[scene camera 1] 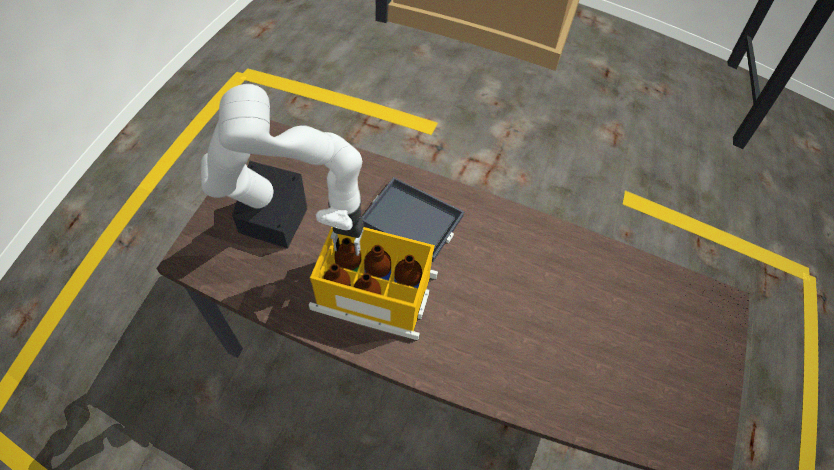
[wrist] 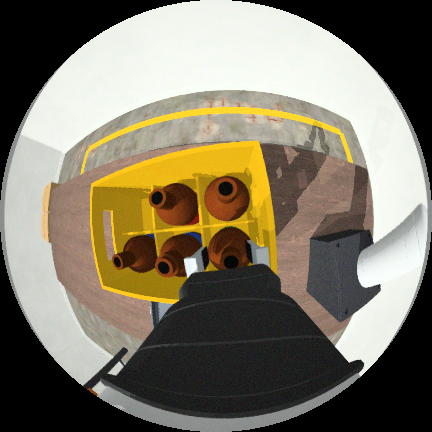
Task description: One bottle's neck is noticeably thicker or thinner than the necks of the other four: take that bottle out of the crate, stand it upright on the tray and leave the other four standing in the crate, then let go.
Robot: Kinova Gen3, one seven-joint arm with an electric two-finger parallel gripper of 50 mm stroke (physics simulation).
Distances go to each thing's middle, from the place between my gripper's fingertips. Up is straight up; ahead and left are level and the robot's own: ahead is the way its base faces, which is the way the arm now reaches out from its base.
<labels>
Right now my hand is 120 mm to the left of the white crate rail (scene camera 1: 321, 309), 120 mm above it and 110 mm short of it.
</labels>
